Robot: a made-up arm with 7 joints.
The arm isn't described. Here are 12 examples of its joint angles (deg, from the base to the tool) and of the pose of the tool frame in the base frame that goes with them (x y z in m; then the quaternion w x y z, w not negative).
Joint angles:
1: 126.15 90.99 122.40 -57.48 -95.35 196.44 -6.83
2: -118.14 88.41 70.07 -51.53 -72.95 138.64 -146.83
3: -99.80 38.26 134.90 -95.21 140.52 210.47 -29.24
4: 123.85 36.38 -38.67 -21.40 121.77 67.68 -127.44
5: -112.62 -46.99 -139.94 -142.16 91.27 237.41 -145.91
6: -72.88 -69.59 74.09 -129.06 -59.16 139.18 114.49
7: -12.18 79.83 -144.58 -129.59 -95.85 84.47 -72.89
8: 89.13 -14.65 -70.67 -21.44 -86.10 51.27 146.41
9: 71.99 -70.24 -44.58 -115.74 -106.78 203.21 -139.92
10: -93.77 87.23 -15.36 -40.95 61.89 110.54 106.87
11: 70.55 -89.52 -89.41 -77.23 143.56 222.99 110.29
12: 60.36 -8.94 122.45 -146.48 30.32 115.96 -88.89
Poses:
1: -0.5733 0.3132 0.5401 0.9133 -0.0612 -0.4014 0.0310
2: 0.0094 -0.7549 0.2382 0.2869 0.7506 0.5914 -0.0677
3: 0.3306 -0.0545 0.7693 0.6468 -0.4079 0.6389 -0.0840
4: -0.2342 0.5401 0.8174 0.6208 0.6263 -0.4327 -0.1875
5: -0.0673 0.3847 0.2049 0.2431 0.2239 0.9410 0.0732
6: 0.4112 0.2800 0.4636 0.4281 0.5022 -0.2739 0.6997
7: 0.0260 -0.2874 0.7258 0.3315 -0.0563 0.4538 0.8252
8: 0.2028 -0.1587 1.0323 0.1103 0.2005 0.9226 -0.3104
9: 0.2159 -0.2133 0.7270 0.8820 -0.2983 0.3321 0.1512
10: -0.1511 -0.7145 0.0325 0.3190 0.4294 0.8347 0.1310
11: 0.2365 -0.5711 0.2895 0.0214 0.8310 0.0960 0.5475
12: -0.4305 -0.0165 0.3532 0.1182 -0.5307 0.7894 -0.2850
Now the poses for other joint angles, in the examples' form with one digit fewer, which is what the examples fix.
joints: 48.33 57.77 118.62 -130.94 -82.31 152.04 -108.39
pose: -0.278 0.257 0.625 0.106 0.784 -0.312 -0.525
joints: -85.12 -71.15 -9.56 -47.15 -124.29 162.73 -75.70
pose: -0.055 0.475 0.856 0.552 0.001 -0.348 -0.758
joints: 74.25 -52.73 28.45 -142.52 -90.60 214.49 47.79
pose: -0.196 0.117 0.645 0.322 0.025 -0.795 -0.513
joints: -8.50 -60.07 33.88 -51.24 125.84 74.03 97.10
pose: -0.385 0.287 0.913 0.318 -0.876 -0.240 0.270
